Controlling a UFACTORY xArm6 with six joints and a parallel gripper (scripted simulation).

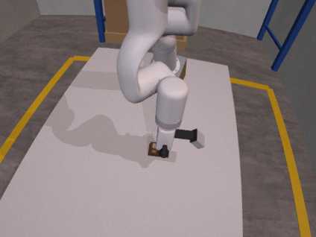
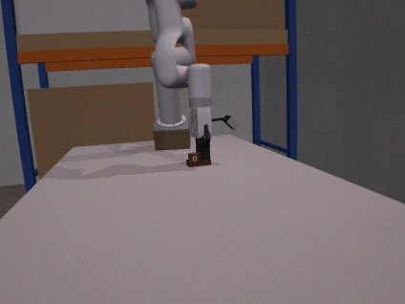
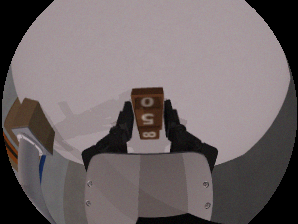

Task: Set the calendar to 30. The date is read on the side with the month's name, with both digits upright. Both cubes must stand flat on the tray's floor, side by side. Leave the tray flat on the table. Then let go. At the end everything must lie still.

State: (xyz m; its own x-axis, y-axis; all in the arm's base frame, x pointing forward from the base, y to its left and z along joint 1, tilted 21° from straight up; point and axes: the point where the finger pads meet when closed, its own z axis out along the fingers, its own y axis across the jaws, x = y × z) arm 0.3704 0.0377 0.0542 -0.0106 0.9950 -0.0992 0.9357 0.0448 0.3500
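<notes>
My hand is 10 mm above the brown digit cube. Also, from my hand: brown calendar tray 20 mm to the right, 30 mm below.
</notes>
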